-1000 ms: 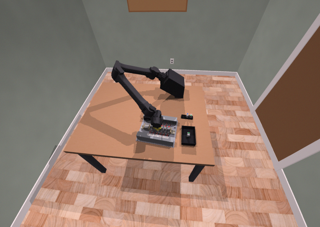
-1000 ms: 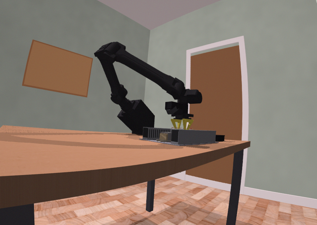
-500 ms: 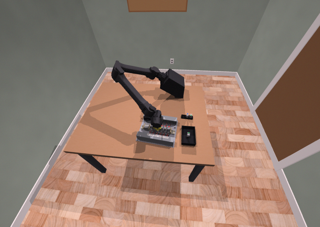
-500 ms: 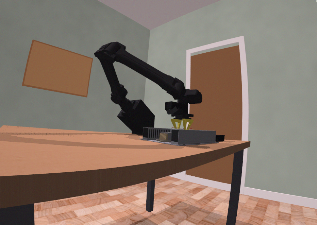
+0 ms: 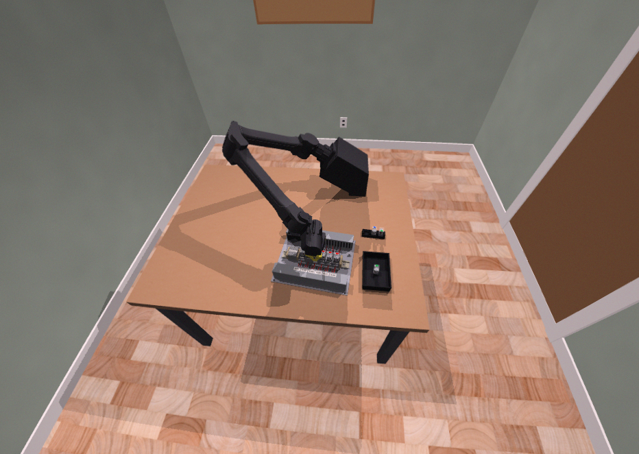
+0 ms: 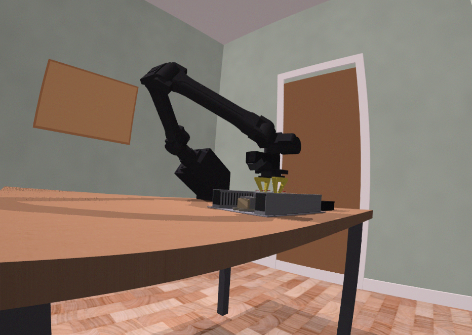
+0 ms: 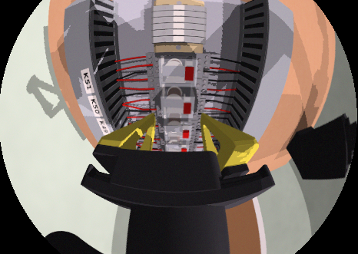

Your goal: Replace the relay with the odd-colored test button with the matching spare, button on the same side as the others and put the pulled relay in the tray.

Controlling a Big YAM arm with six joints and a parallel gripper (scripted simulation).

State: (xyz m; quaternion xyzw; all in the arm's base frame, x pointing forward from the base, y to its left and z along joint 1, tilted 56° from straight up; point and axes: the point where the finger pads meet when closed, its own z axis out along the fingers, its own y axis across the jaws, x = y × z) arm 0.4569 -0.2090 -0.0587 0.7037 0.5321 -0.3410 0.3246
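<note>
Right now the grey relay panel is 50 mm below my hand and 10 mm to the right of it. Round my hand: black tray (250 mm to the left, 70 mm ahead, 30 mm below).
</note>
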